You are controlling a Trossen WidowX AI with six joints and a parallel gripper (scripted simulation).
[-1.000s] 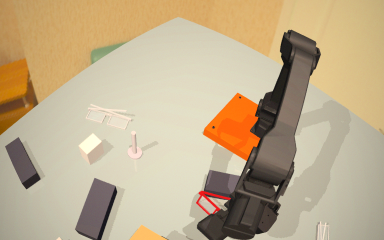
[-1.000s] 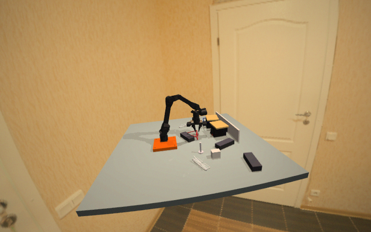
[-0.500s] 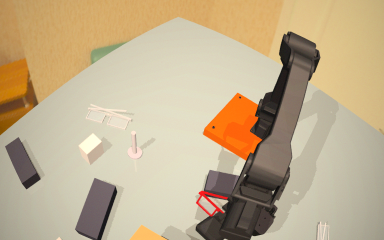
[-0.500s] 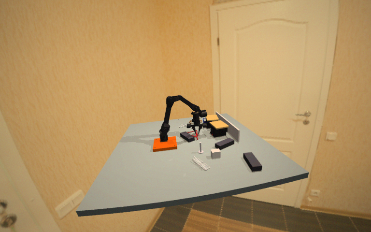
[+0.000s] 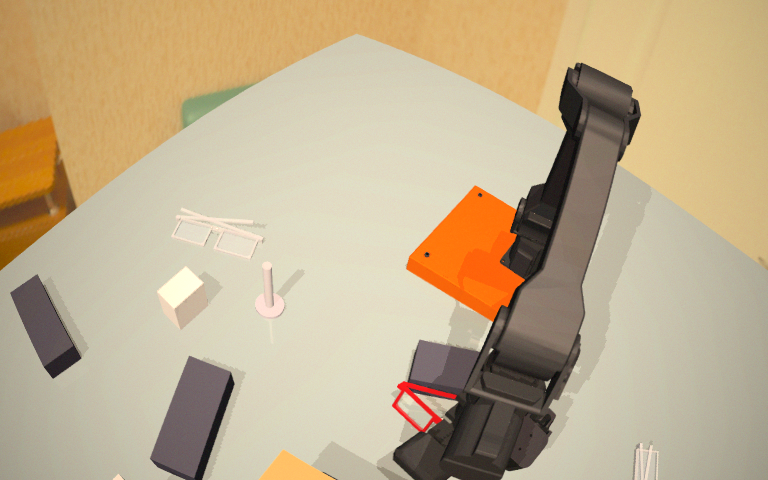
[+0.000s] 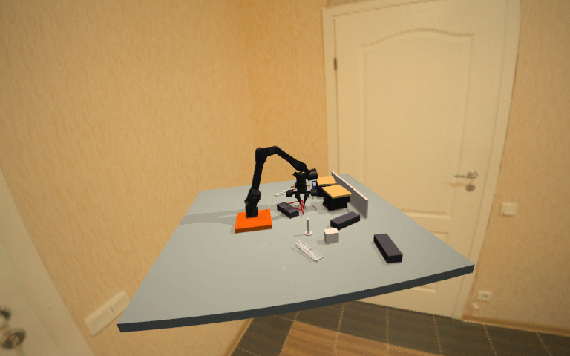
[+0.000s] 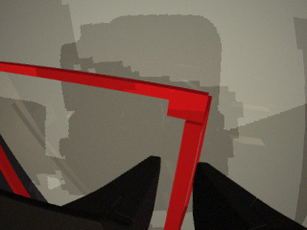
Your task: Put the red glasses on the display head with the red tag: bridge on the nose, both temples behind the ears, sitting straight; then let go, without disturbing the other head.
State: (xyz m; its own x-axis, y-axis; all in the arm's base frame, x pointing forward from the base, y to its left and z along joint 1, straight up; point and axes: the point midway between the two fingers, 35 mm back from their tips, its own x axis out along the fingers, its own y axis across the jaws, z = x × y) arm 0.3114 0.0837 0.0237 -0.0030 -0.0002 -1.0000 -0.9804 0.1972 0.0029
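The peg stand is 20 mm behind my gripper tip, 310 mm to the right of it and 10 mm above it. From my gripper tip the other things lie so: white panel: 310 mm ahead, 70 mm to the left, 40 mm above; then white cube: 70 mm ahead, 390 mm to the right, 10 mm above; then tan-topped display head: 180 mm ahead, 40 mm to the right, 40 mm above.
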